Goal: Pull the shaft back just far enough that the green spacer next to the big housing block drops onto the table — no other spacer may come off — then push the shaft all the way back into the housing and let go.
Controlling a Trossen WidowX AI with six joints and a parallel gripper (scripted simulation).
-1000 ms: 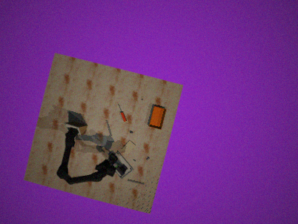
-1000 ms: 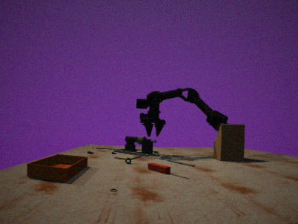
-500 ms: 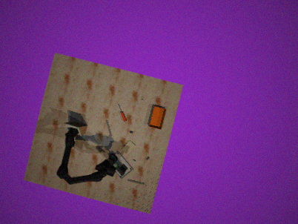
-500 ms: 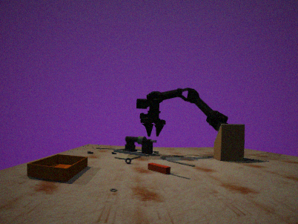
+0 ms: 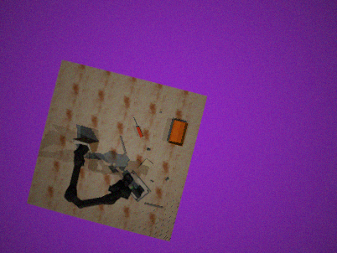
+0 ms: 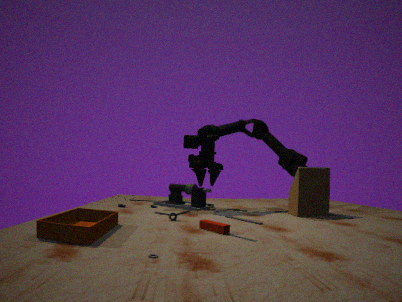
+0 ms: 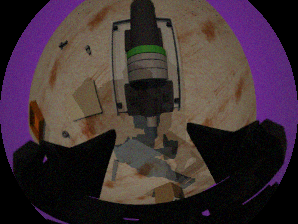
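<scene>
The shaft lies 5 cm ahead of my gripper tip, 4 cm to the right of it and 2 cm below it. Round my gripper tip: red-handled screwdriver (43 cm to the left, 9 cm below); then green spacer (7 cm ahead, 6 cm to the right, 2 cm below); then orange tray (35 cm ahead, 46 cm to the left, 9 cm below).
</scene>
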